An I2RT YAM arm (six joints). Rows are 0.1 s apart.
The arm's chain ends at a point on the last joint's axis. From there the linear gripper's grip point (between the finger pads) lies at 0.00 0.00 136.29 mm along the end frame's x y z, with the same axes.
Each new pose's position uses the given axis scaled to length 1; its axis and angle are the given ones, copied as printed.
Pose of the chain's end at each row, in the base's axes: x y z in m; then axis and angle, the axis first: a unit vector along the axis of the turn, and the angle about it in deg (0 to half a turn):
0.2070 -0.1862 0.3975 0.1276 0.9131 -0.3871 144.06
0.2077 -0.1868 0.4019 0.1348 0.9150 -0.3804 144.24
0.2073 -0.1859 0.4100 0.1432 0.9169 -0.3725 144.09
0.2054 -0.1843 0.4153 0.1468 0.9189 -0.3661 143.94
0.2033 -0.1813 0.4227 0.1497 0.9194 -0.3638 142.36
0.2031 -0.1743 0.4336 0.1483 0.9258 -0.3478 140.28
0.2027 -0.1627 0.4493 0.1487 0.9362 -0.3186 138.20
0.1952 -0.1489 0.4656 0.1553 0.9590 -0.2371 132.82
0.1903 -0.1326 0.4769 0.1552 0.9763 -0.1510 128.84
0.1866 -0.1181 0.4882 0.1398 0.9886 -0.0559 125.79
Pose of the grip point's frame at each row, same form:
0.2679 -0.2836 0.3241 0.1276 0.9131 -0.3871 144.06
0.2679 -0.2835 0.3270 0.1348 0.9150 -0.3804 144.24
0.2674 -0.2816 0.3338 0.1432 0.9169 -0.3725 144.09
0.2659 -0.2790 0.3382 0.1468 0.9189 -0.3661 143.94
0.2665 -0.2754 0.3471 0.1497 0.9194 -0.3638 142.36
0.2713 -0.2649 0.3579 0.1483 0.9258 -0.3478 140.28
0.2765 -0.2472 0.3718 0.1487 0.9362 -0.3186 138.20
0.2826 -0.2165 0.3858 0.1553 0.9590 -0.2371 132.82
0.2887 -0.1818 0.3965 0.1552 0.9763 -0.1510 128.84
0.2942 -0.1455 0.4092 0.1398 0.9886 -0.0559 125.79

